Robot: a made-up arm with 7 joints. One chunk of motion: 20 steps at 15 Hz.
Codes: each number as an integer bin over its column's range. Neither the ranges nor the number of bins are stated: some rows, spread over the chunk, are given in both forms.
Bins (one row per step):
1: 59 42 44 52 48 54 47
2: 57 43 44 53 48 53 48
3: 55 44 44 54 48 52 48
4: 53 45 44 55 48 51 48
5: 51 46 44 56 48 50 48
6: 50 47 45 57 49 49 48
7: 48 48 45 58 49 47 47
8: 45 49 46 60 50 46 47
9: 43 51 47 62 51 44 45
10: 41 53 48 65 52 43 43
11: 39 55 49 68 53 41 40
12: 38 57 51 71 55 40 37
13: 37 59 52 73 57 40 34
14: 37 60 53 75 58 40 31
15: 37 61 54 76 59 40 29
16: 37 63 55 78 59 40 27
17: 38 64 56 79 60 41 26
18: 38 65 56 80 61 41 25
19: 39 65 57 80 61 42 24
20: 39 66 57 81 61 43 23
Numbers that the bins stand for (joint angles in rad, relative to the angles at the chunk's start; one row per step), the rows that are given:
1: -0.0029 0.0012 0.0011 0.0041 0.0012 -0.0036 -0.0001
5: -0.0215 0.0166 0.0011 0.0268 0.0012 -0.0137 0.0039
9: -0.0401 0.0358 0.0087 0.0607 0.0188 -0.0289 -0.0082
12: -0.0517 0.0588 0.0188 0.1116 0.0422 -0.0390 -0.0405
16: -0.0540 0.0818 0.0289 0.1512 0.0657 -0.0390 -0.0809
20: -0.0494 0.0933 0.0339 0.1682 0.0774 -0.0314 -0.0971
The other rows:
2: -0.0076 0.0051 0.0011 0.0098 0.0012 -0.0062 0.0039
3: -0.0122 0.0089 0.0011 0.0155 0.0012 -0.0087 0.0039
4: -0.0169 0.0127 0.0011 0.0211 0.0012 -0.0112 0.0039
6: -0.0238 0.0204 0.0036 0.0324 0.0071 -0.0163 0.0039
7: -0.0285 0.0242 0.0036 0.0381 0.0071 -0.0213 -0.0001
8: -0.0355 0.0281 0.0062 0.0494 0.0129 -0.0238 -0.0001
10: -0.0447 0.0434 0.0112 0.0777 0.0246 -0.0314 -0.0163
11: -0.0494 0.0511 0.0137 0.0946 0.0305 -0.0365 -0.0284
13: -0.0540 0.0665 0.0213 0.1229 0.0539 -0.0390 -0.0526
14: -0.0540 0.0703 0.0238 0.1342 0.0598 -0.0390 -0.0647
15: -0.0540 0.0741 0.0264 0.1399 0.0657 -0.0390 -0.0728
17: -0.0517 0.0857 0.0314 0.1569 0.0715 -0.0365 -0.0849
18: -0.0517 0.0895 0.0314 0.1625 0.0774 -0.0365 -0.0890
19: -0.0494 0.0895 0.0339 0.1625 0.0774 -0.0339 -0.0930

